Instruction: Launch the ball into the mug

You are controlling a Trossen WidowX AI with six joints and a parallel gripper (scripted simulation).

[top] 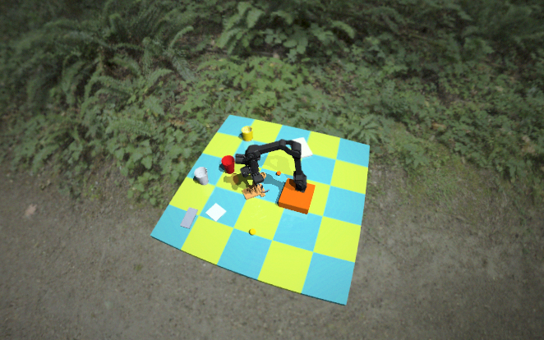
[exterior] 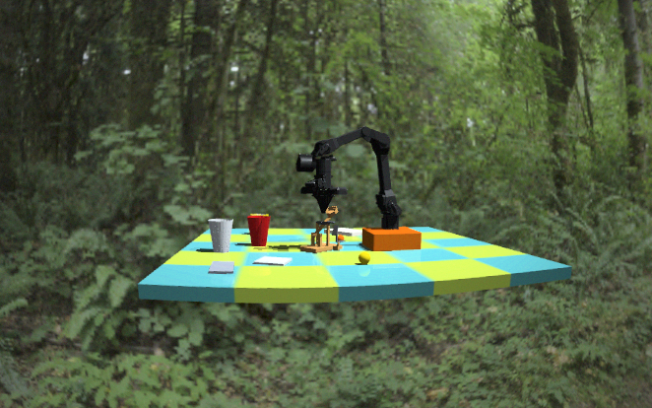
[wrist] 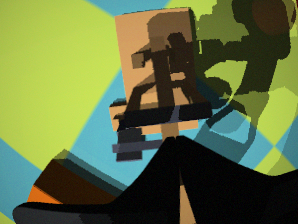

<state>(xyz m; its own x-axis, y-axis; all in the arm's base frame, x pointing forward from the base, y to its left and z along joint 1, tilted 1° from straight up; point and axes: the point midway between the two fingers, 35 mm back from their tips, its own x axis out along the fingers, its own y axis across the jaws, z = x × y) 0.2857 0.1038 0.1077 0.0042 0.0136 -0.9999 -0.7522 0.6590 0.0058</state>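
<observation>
Right now my gripper tip is 7 cm above the wooden catapult and 3 cm past it. Round my gripper tip: orange ball: 20 cm to the right, 12 cm below, 8 cm behind; yellow ball: 29 cm to the left, 12 cm below, 12 cm behind; red mug: 26 cm ahead, 11 cm below, 8 cm to the right.
</observation>
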